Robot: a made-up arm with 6 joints.
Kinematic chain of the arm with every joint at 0, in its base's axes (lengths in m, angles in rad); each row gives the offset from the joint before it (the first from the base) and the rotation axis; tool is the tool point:
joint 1: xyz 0 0 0.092 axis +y
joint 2: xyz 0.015 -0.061 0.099 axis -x
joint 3: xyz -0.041 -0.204 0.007 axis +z
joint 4: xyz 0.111 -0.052 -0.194 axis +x
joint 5: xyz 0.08 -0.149 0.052 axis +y
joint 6: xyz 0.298 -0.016 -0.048 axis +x
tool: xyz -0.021 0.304 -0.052
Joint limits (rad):
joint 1: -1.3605..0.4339
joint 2: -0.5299..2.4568
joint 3: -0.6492..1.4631
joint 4: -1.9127..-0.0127
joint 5: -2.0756..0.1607
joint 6: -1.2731..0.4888
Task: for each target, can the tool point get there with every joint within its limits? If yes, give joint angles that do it. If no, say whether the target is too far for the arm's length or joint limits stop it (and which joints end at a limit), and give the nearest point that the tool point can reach.
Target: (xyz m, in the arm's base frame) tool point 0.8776 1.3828 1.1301
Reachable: no: too far | nearest point 0.4734 0.4525 0.6520 | short by 1.121 m
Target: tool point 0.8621 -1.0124 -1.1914
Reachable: no: too far | nearest point 0.3555 -0.5093 -0.4372 | short by 1.039 m
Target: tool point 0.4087 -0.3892 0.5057
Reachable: yes | joints -0.6981 0.3648 0.1917 -1.4428 -0.4084 -1.0080
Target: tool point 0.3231 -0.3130 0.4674
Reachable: yes | joints -0.9821 1.2218 1.0538 -0.9190 -0.0609 -1.1165
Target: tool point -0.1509 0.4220 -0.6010
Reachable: no: joint limits stop it (at a limit: joint 1, joint 2, joint 3, joint 4, joint 5, joint 6) | nearest point -0.0955 0.2310 -0.3098 | short by 0.353 m
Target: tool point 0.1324 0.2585 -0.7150
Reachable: no: joint limits stop it (at a limit: joint 1, joint 2, joint 4, joint 5, joint 6) | nearest point 0.1991 0.0978 -0.4617 | short by 0.307 m
